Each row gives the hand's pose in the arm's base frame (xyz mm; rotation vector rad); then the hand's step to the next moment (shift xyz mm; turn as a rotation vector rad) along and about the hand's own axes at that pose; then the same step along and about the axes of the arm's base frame.
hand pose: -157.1 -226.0 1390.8 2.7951 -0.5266 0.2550
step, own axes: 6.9 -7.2 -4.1 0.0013 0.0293 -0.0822
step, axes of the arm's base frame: 8.6 5.4 3.7 -0.0197 -0.0012 0.0850
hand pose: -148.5 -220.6 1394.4 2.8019 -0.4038 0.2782
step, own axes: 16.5 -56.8 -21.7 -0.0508 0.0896 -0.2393
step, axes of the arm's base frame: 29.5 54.9 9.3 -0.1101 0.0058 0.2361
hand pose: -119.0 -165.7 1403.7 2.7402 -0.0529 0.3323
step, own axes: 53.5 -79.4 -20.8 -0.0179 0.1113 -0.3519
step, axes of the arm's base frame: 53.8 81.9 2.5 -0.1050 0.0280 0.3532
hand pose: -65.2 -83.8 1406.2 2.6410 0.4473 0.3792
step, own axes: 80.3 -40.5 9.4 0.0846 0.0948 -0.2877
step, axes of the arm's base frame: 66.2 60.6 -11.3 0.0054 0.0560 0.3094
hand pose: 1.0 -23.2 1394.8 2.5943 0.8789 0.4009
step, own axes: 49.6 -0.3 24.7 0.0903 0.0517 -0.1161
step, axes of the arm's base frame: 47.1 25.1 -14.9 0.0522 0.0479 0.1389
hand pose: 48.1 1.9 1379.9 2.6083 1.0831 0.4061
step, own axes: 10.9 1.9 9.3 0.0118 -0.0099 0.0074
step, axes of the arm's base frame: 12.0 5.1 -6.3 0.0044 0.0141 -0.0087
